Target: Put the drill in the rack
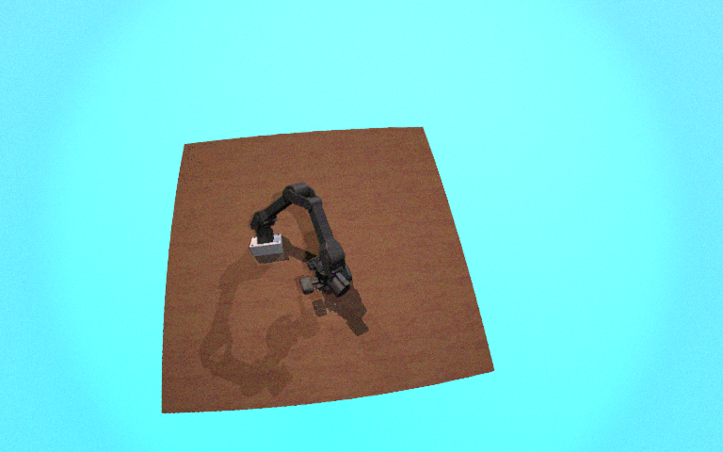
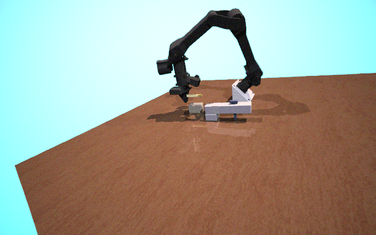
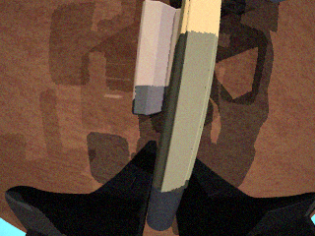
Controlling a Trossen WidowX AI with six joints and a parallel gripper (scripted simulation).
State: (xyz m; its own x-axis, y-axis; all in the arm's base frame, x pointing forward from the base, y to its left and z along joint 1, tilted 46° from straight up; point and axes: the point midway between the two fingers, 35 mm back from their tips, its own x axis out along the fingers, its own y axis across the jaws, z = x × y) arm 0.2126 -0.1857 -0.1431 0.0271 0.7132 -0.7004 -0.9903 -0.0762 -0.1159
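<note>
Right now my gripper tip is 10 mm past the drill, 40 mm to the right of it and 30 mm below it. From my gripper tip the other things lie so: small dark-blue key (40 mm ahead, 260 mm to the left); small beige rack (10 mm behind, 50 mm to the left, 30 mm below); grey-white housing (40 mm ahead, 220 mm to the left, 10 mm below).
</note>
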